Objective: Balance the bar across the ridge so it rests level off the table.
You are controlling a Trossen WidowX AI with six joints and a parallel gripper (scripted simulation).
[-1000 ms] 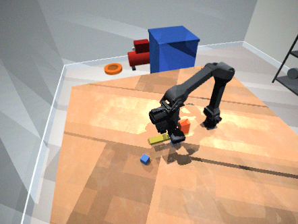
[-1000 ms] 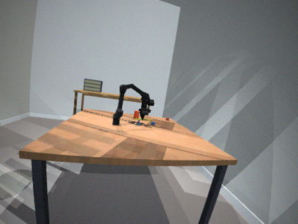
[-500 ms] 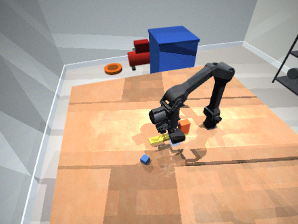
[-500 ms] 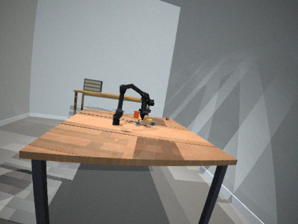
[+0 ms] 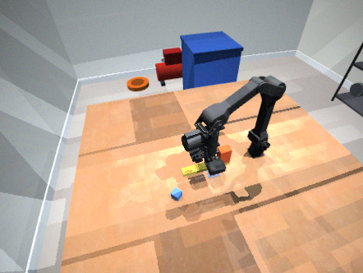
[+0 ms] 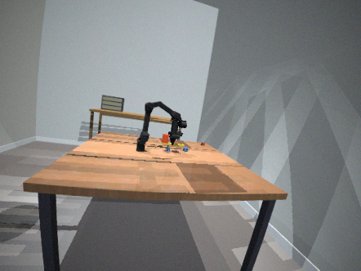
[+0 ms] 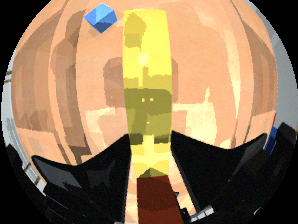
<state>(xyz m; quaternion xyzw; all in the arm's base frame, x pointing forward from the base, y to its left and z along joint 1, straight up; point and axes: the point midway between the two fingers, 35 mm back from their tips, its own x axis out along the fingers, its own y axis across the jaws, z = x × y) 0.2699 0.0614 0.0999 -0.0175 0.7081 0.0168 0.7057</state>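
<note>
The dark ridge lies 40 mm below my gripper tip and 30 mm behind it. Round my gripper tip: small red piece 470 mm ahead, 440 mm to the left, 50 mm below; small blue cube 150 mm ahead, 70 mm to the left, 50 mm below.
</note>
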